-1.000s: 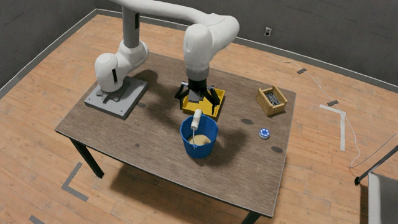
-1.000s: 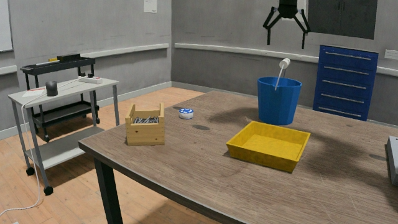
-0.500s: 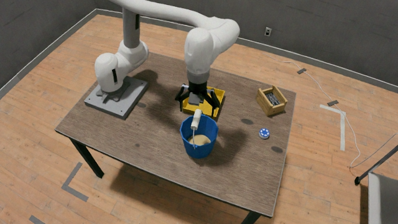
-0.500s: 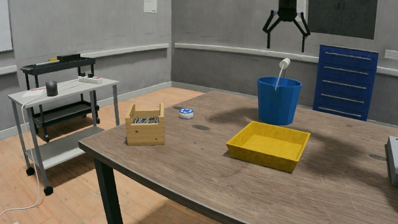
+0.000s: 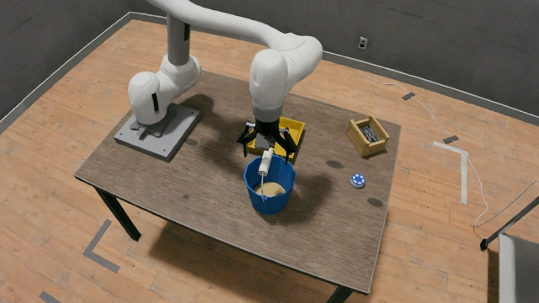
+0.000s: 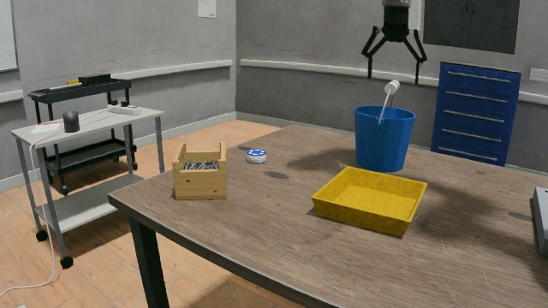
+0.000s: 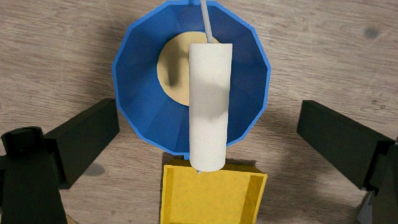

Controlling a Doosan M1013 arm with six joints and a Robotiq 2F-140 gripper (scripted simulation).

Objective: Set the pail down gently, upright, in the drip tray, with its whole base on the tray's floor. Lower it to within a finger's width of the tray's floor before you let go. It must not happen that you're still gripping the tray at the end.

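Now: hand 130 mm above the blue pail and 10 mm short of it. From my hand the other things lie so: yellow drip tray (320 mm to the left, 270 mm below, 60 mm behind); white disc (360 mm ahead, 270 mm below, 200 mm to the left).
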